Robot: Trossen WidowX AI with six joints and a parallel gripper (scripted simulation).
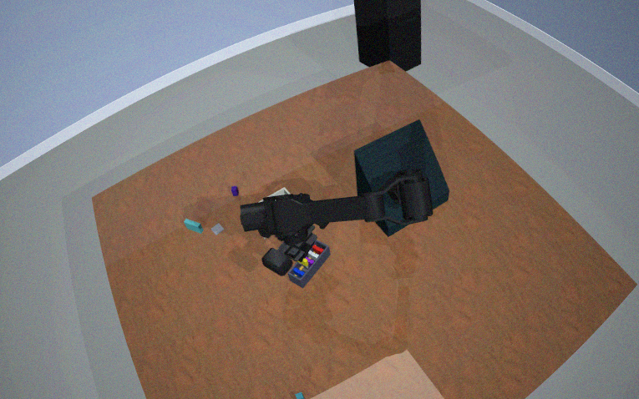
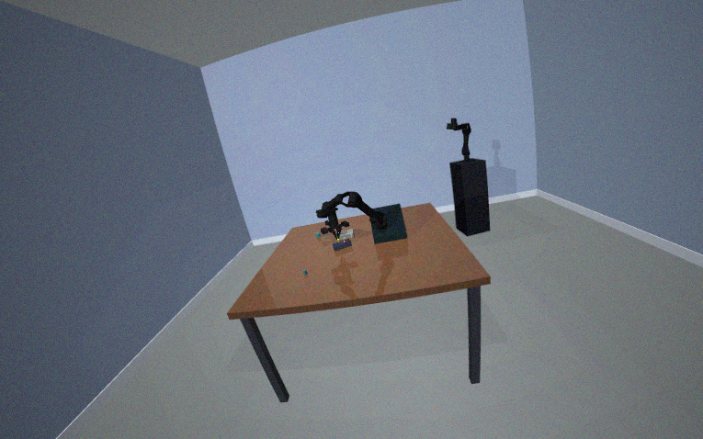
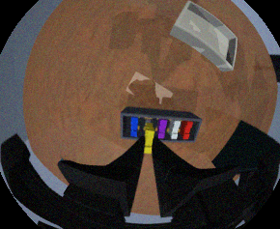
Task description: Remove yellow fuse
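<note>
My gripper tip is 50 mm past the tray, 210 mm to the left of it and 70 mm above it. From my gripper tip the other things lie so: small purple cube (360 mm to the right, 60 mm below); yellow fuse (10 mm below); small grey tile (110 mm ahead, 280 mm to the right, 70 mm below).
</note>
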